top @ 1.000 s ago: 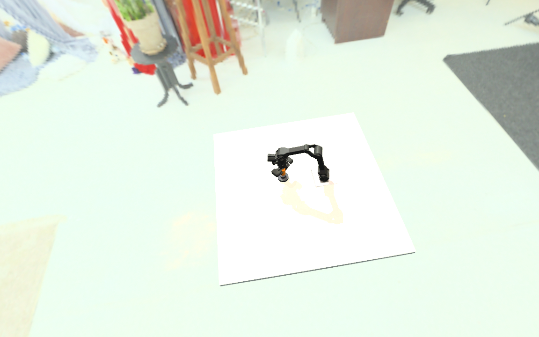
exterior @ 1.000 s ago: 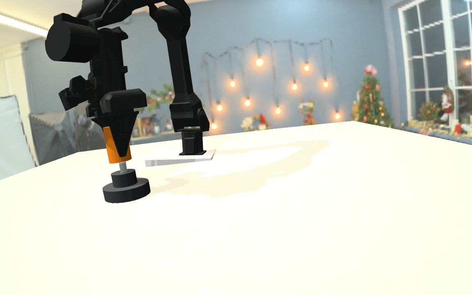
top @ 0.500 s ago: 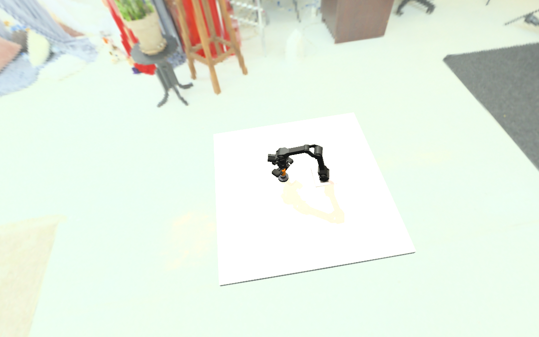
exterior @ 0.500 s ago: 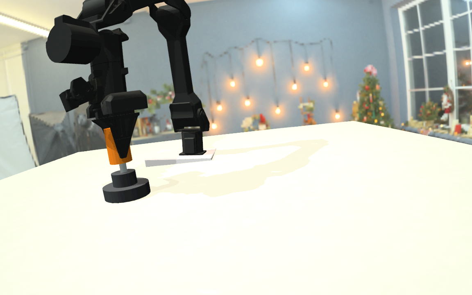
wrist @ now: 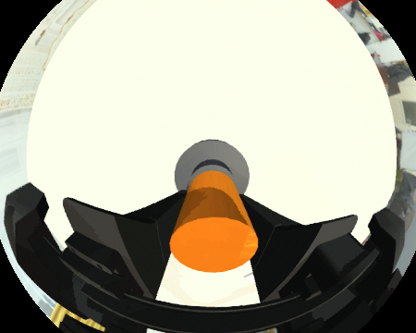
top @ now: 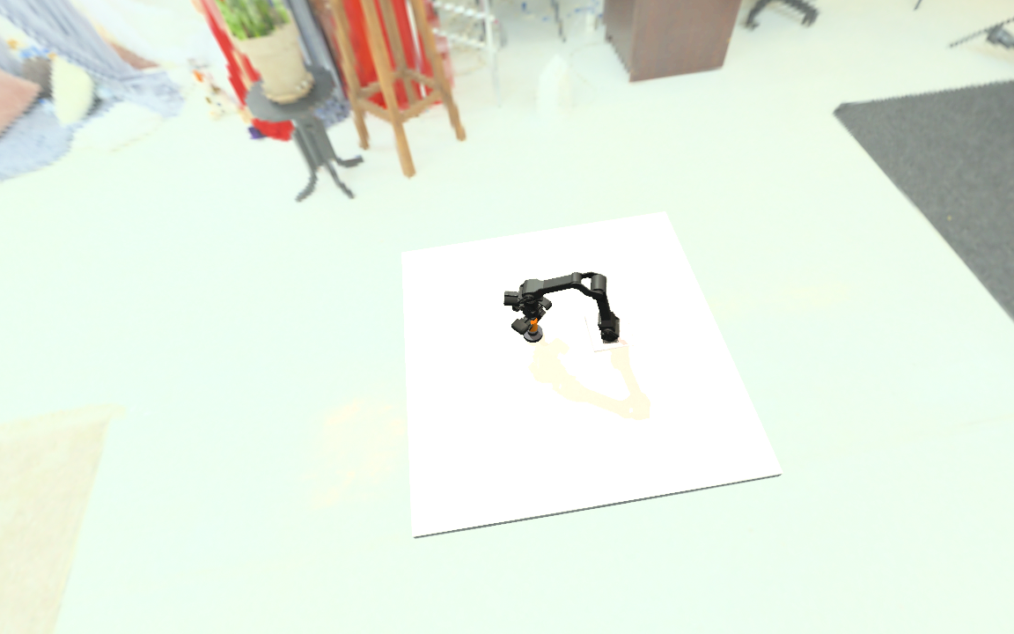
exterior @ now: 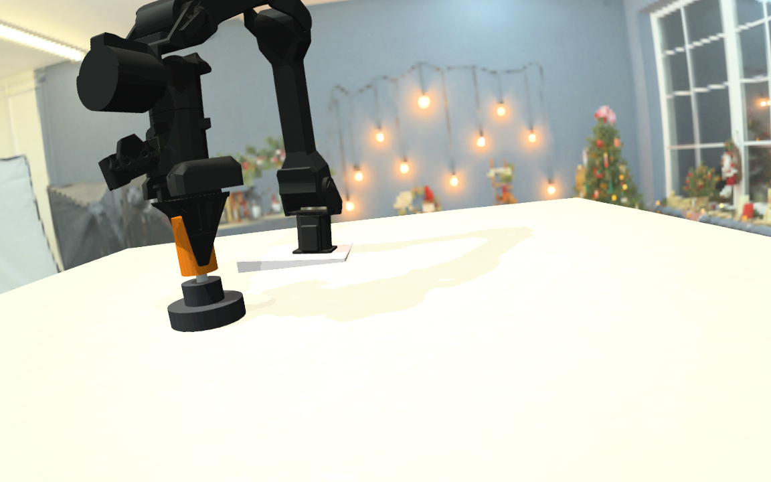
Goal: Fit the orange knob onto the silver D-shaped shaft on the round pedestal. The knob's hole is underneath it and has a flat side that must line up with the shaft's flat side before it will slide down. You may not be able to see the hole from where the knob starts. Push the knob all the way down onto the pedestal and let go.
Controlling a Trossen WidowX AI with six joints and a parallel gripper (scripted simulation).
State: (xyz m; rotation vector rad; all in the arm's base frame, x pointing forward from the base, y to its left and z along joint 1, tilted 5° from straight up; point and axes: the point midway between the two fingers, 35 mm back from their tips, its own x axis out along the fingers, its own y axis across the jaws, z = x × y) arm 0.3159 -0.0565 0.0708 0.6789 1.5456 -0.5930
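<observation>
Right now the pedestal is 30 mm below my gripper tip. From my gripper tip the other things lie so: orange knob 30 mm above.
</observation>
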